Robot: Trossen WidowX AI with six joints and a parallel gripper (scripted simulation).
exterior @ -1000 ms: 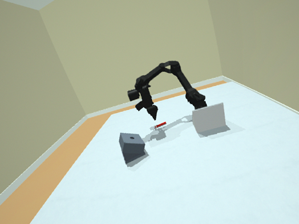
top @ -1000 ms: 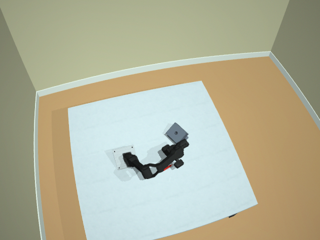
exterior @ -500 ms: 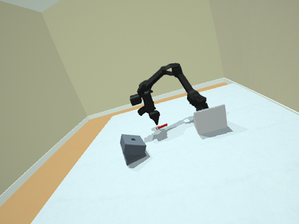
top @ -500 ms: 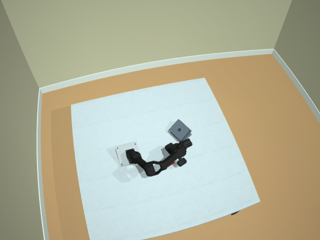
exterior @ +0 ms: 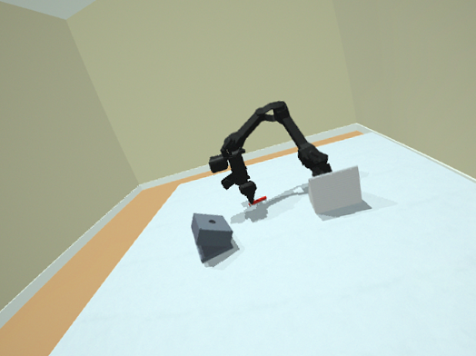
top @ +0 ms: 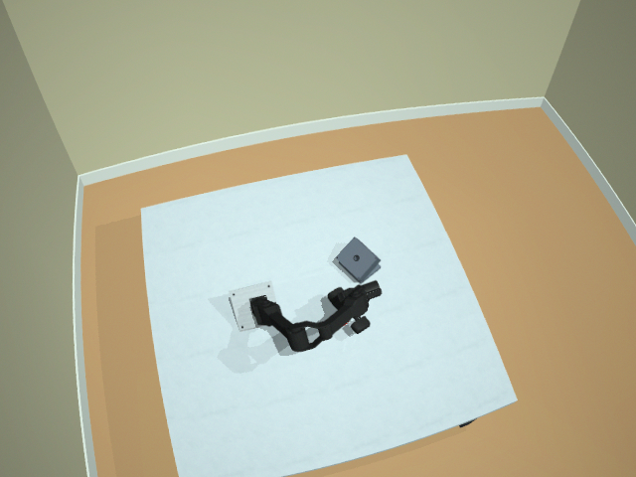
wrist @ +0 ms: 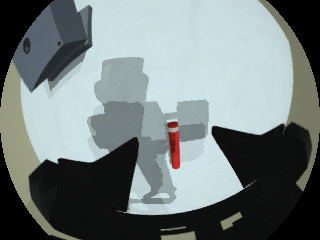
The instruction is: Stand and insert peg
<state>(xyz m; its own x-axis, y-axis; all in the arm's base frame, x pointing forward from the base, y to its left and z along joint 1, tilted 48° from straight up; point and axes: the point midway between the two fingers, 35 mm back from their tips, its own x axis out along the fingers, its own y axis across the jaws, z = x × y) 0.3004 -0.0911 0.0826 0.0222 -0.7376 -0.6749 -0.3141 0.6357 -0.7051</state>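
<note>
My gripper tip is 2 cm past the red peg and 2 cm above it. Also, from my gripper tip: grey sloped panel: 22 cm to the left, 11 cm ahead, 4 cm above.
</note>
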